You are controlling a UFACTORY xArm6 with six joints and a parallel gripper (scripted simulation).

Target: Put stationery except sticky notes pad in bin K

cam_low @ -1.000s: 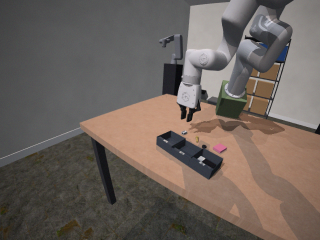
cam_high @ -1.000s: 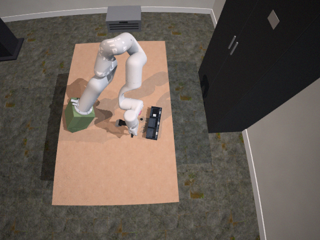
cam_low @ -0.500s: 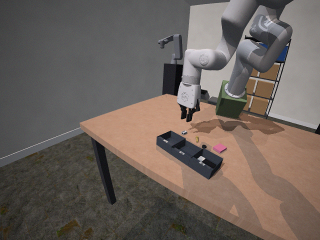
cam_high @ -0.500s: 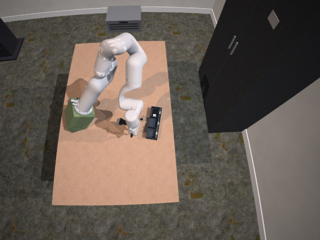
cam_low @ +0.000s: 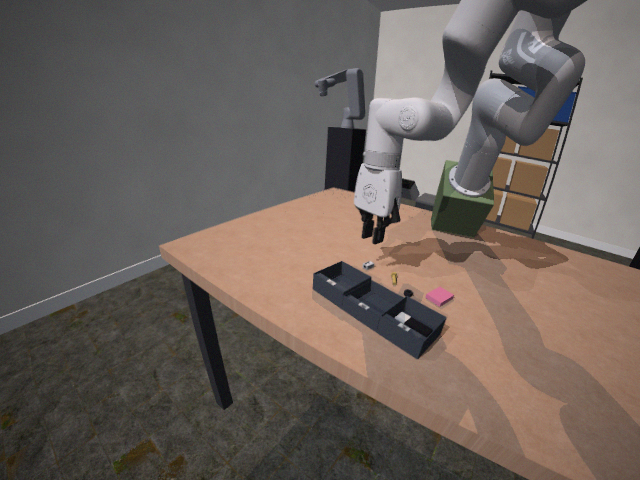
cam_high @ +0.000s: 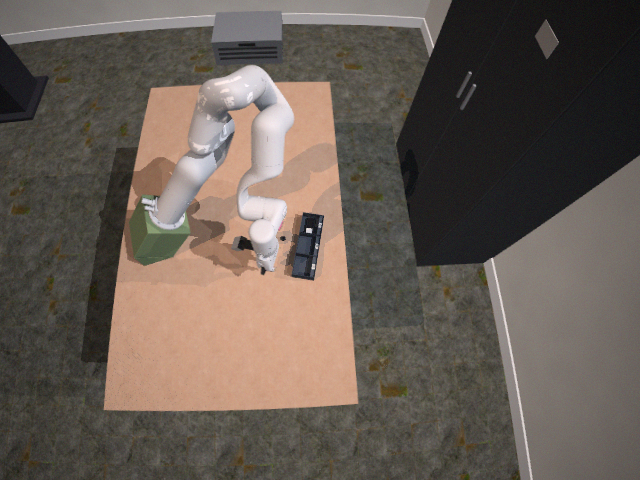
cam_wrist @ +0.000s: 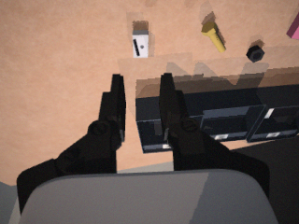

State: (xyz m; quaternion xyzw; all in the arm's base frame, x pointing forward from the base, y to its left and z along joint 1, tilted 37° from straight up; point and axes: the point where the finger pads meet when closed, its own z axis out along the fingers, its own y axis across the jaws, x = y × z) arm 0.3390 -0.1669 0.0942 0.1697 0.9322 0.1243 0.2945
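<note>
The white sharpener lies 90 mm below my hand. Round my hand: yellow bolt: 10 mm ahead, 70 mm to the left, 90 mm below; then dark bin tray: 140 mm ahead, 80 mm to the left, 70 mm below; then black nut: 50 mm ahead, 120 mm to the left, 90 mm below.
</note>
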